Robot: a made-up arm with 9 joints. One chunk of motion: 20 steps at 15 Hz.
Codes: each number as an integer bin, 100 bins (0 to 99) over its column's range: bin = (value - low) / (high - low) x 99, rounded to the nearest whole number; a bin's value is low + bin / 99 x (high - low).
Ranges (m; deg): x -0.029..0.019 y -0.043..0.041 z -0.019..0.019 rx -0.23..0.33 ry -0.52..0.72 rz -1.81..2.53
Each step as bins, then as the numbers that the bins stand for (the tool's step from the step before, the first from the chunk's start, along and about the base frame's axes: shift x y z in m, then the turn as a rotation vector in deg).
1 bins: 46 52 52 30 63 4
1 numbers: -0.00670 0.00112 0.00096 -0.060 0.269 -1.635
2 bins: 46 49 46 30 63 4
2 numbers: -0.00670 -0.00142 -0.00134 -0.060 0.269 -1.635
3 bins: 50 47 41 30 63 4
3 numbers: -0.00476 -0.00312 -0.00326 -0.060 0.269 -1.635
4 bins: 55 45 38 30 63 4
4 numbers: -0.00233 -0.00482 -0.00441 -0.060 0.269 -1.635
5 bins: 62 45 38 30 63 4
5 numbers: 0.00106 -0.00482 -0.00441 -0.060 0.269 -1.635
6 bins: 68 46 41 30 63 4
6 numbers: 0.00397 -0.00397 -0.00326 -0.060 0.269 -1.635
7 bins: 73 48 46 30 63 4
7 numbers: 0.00639 -0.00227 -0.00134 -0.060 0.269 -1.635
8 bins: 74 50 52 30 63 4
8 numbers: 0.00688 -0.00058 0.00096 -0.060 0.269 -1.635
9 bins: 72 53 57 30 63 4
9 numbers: 0.00591 0.00197 0.00288 -0.060 0.269 -1.635
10 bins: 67 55 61 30 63 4
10 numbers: 0.00348 0.00367 0.00441 -0.060 0.269 -1.635
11 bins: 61 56 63 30 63 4
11 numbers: 0.00058 0.00452 0.00518 -0.060 0.269 -1.635
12 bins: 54 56 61 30 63 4
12 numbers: -0.00282 0.00452 0.00441 -0.060 0.269 -1.635
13 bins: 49 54 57 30 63 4
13 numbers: -0.00524 0.00282 0.00288 -0.060 0.269 -1.635
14 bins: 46 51 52 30 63 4
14 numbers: -0.00670 0.00027 0.00096 -0.060 0.269 -1.635
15 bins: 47 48 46 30 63 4
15 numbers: -0.00621 -0.00227 -0.00134 -0.060 0.269 -1.635
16 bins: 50 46 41 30 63 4
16 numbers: -0.00476 -0.00397 -0.00326 -0.060 0.269 -1.635
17 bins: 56 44 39 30 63 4
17 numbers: -0.00185 -0.00567 -0.00403 -0.060 0.269 -1.635
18 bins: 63 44 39 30 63 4
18 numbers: 0.00155 -0.00567 -0.00403 -0.060 0.269 -1.635
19 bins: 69 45 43 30 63 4
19 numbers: 0.00445 -0.00482 -0.00249 -0.060 0.269 -1.635
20 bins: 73 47 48 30 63 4
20 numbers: 0.00639 -0.00312 -0.00058 -0.060 0.269 -1.635
